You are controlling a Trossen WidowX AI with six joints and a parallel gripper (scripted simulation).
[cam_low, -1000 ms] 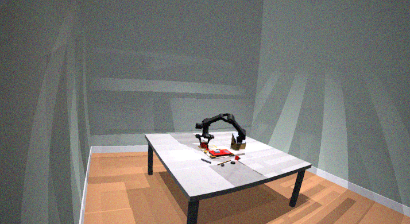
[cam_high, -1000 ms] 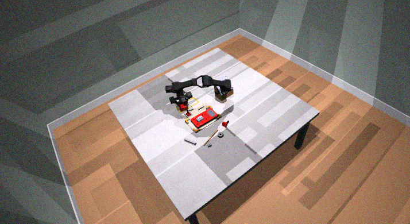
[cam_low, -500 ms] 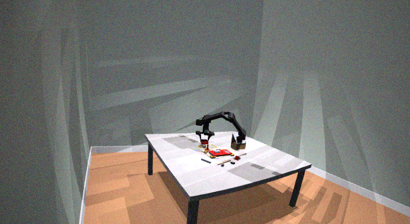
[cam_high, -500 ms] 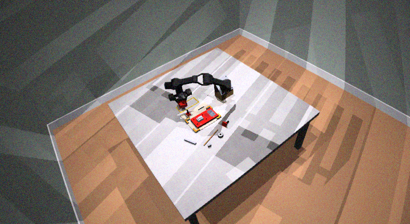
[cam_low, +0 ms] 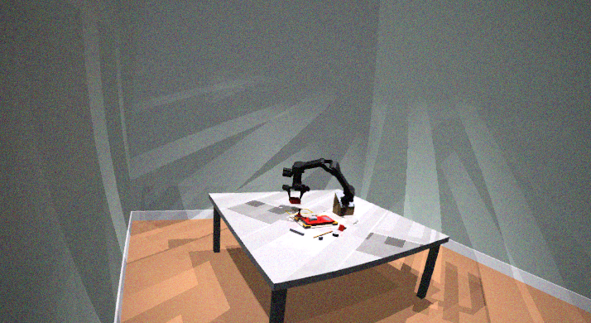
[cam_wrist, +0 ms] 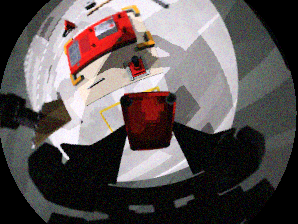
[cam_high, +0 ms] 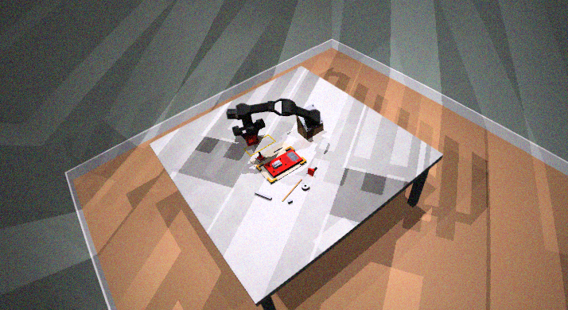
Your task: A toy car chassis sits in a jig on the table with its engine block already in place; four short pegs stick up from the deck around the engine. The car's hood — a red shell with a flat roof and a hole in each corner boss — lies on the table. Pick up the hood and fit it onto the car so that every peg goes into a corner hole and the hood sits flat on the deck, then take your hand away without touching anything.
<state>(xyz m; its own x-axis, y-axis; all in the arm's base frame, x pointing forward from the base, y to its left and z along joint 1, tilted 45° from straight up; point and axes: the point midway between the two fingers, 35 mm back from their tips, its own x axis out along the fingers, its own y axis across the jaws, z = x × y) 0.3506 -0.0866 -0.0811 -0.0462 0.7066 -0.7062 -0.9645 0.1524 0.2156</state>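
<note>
My gripper tip is 10 mm above the red hood. Also, from my gripper tip: grey engine block 230 mm to the left, 70 mm below, 30 mm behind; then grey bar 350 mm to the left, 140 mm ahead, 80 mm below; then wooden stick 410 mm to the left, 90 mm below.
</note>
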